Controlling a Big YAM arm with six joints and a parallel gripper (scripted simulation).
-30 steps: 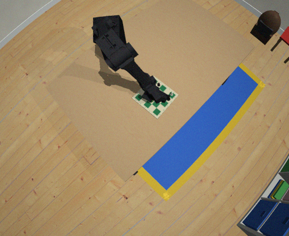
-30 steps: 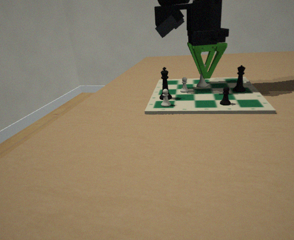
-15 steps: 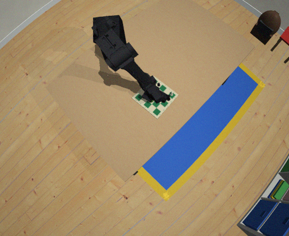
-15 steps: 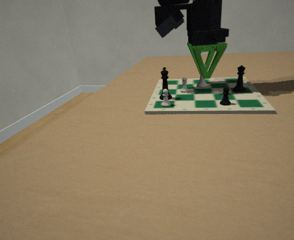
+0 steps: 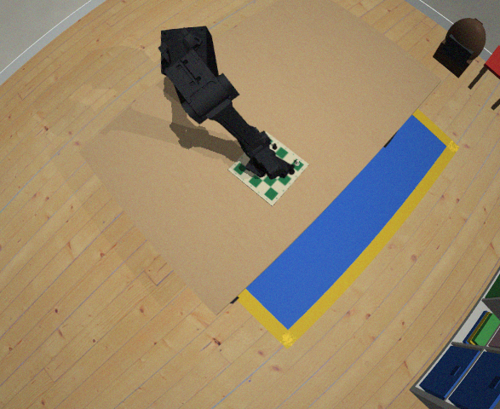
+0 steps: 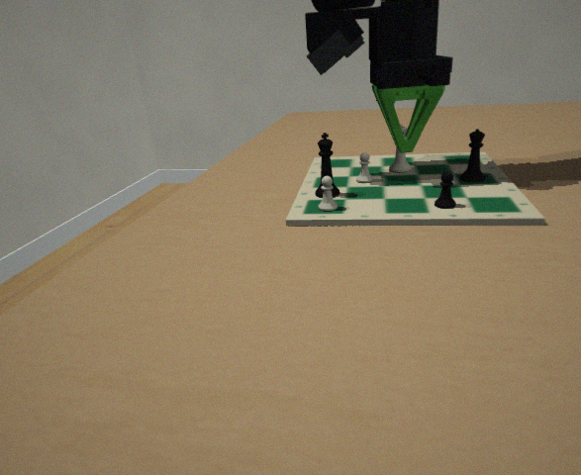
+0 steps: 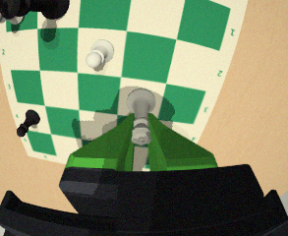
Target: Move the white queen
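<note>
Right now the white queen is right at my hand. Round my hand: black queen (60 mm behind, 50 mm to the left); then black king (100 mm ahead, 60 mm to the left); then green-and-cream chessboard (10 mm ahead, 40 mm to the left, 30 mm below).
</note>
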